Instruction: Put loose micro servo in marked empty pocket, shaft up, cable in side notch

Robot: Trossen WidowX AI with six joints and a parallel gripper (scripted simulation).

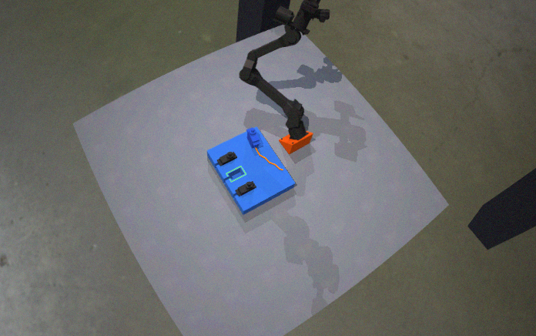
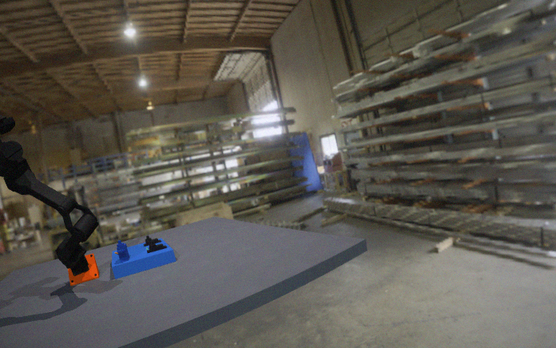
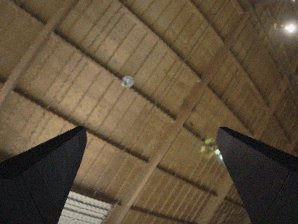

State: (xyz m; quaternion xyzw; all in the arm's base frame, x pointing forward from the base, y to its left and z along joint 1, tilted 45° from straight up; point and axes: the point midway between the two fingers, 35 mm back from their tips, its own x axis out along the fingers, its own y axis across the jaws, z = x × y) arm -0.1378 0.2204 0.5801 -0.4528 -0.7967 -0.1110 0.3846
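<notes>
Right now the blue deck is 43 cm ahead of my gripper tip, 24 cm to the left of it and 61 cm below it.
</notes>
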